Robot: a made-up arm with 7 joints. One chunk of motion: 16 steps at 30 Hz.
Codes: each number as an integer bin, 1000 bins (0 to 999) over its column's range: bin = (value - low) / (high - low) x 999, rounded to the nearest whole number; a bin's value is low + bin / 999 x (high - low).
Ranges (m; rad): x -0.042..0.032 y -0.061..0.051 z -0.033..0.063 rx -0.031..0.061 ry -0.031..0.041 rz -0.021..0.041
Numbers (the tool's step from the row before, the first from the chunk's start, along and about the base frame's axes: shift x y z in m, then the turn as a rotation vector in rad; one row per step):
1: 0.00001 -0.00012 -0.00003 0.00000 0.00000 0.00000
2: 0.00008 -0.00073 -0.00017 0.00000 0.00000 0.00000
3: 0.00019 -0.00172 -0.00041 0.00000 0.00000 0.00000
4: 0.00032 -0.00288 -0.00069 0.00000 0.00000 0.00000
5: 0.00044 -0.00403 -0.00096 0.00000 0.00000 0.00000
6: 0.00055 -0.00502 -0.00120 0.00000 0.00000 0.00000
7: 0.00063 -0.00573 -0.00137 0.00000 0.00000 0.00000
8: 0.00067 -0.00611 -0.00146 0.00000 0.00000 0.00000
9: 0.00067 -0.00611 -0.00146 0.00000 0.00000 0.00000
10: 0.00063 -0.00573 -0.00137 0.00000 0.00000 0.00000
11: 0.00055 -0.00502 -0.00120 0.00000 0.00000 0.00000
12: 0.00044 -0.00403 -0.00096 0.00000 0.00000 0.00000
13: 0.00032 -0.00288 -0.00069 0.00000 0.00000 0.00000
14: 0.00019 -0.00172 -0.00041 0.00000 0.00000 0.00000
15: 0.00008 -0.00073 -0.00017 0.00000 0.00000 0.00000
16: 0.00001 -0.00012 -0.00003 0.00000 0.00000 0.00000
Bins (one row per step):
1: 567 543 343 337 430 338
2: 568 538 342 337 430 338
3: 570 529 339 337 430 338
4: 571 518 336 337 430 338
5: 573 508 333 337 430 338
6: 574 499 331 337 430 338
7: 576 493 329 337 430 338
8: 576 490 328 337 430 338
9: 576 490 328 337 430 338
10: 576 493 329 337 430 338
11: 574 499 331 337 430 338
12: 573 508 333 337 430 338
13: 571 518 336 337 430 338
14: 570 529 339 337 430 338
15: 568 538 342 337 430 338
16: 567 543 343 337 430 338

